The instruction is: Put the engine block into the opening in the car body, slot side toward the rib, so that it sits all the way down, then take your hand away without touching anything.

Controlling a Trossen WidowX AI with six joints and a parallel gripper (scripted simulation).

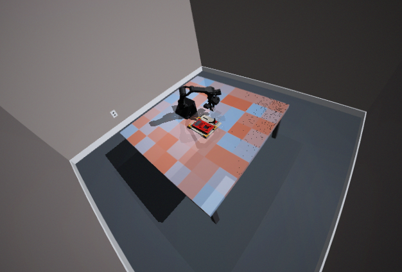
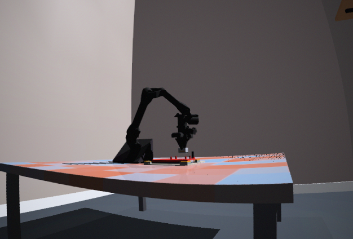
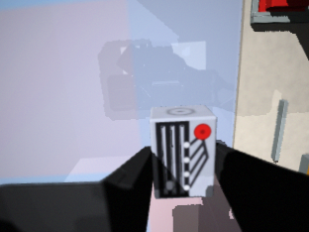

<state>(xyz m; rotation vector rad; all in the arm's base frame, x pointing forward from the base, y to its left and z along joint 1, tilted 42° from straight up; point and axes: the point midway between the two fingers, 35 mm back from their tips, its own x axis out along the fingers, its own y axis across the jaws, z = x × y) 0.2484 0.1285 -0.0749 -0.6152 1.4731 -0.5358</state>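
The tan board lies 19 cm to the right of my gripper tip, 6 cm below it and 5 cm ahead of it. From my gripper tip the other things lie so: engine block: 1 cm below.
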